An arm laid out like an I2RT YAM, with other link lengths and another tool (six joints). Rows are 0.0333 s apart.
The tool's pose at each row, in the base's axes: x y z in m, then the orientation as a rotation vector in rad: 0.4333, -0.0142, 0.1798, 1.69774, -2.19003, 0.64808; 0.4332, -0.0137, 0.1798, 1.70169, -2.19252, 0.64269; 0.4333, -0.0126, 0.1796, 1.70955, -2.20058, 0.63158; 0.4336, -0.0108, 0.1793, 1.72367, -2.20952, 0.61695; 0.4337, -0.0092, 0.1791, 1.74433, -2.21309, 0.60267; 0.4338, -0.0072, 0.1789, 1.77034, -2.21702, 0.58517; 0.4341, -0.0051, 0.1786, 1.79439, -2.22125, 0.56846; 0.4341, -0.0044, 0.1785, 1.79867, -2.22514, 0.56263
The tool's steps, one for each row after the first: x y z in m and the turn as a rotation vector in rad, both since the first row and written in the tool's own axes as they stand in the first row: -0.0004, 0.0002, -0.0003, -0.00120, -0.00519, -0.00100; -0.0014, 0.0004, -0.0007, -0.00300, -0.01760, -0.00125; -0.0032, 0.0005, -0.0013, -0.00409, -0.03504, -0.00402; -0.0046, 0.0007, -0.0020, -0.00344, -0.05277, -0.01232; -0.0064, 0.0011, -0.0028, -0.00227, -0.07470, -0.02286; -0.0084, 0.0013, -0.0036, -0.00118, -0.09558, -0.03219; -0.0090, 0.0014, -0.0039, -0.00192, -0.10202, -0.03246
